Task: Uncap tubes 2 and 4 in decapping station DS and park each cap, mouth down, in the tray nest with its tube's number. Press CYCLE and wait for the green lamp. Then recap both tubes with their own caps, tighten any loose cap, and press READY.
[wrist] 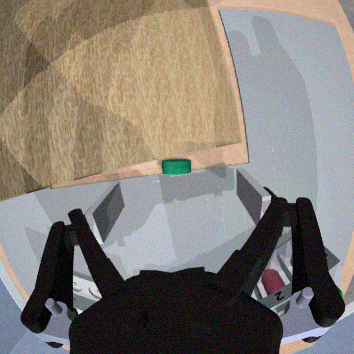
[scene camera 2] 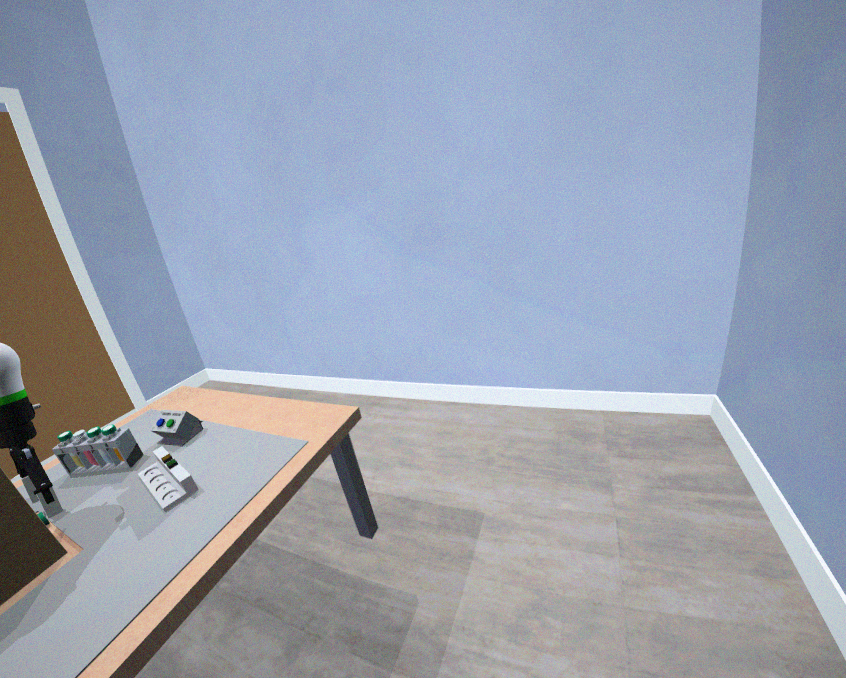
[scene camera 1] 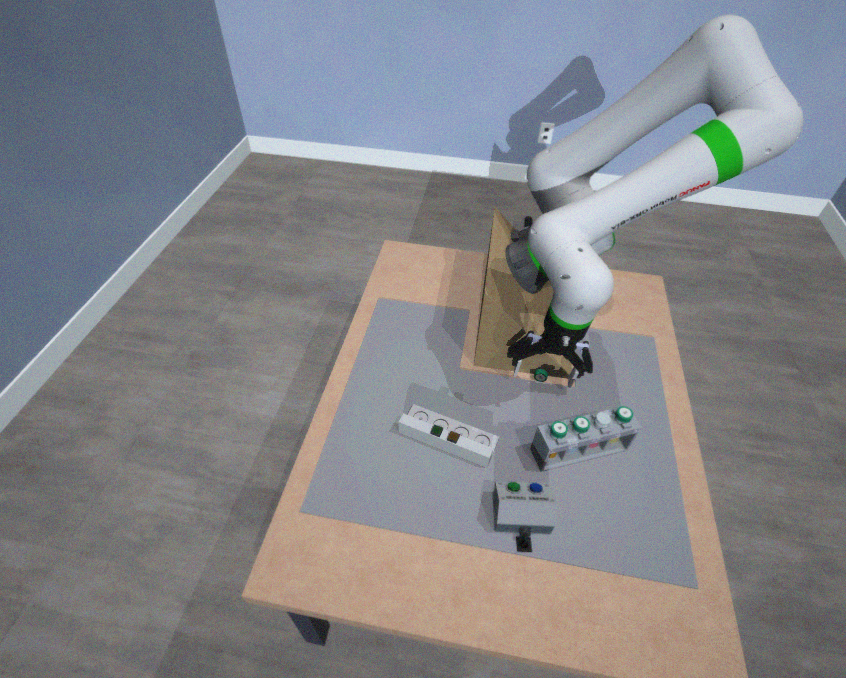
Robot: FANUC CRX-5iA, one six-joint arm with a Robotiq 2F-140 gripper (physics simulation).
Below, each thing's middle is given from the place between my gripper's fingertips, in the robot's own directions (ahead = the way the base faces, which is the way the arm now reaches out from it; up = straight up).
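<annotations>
With the grey button box point(scene camera 1: 526, 512) as my reference, my gripper is 1 cm lower than it and 5 cm to the left of it. My gripper is also 36 cm short of the box.
</annotations>
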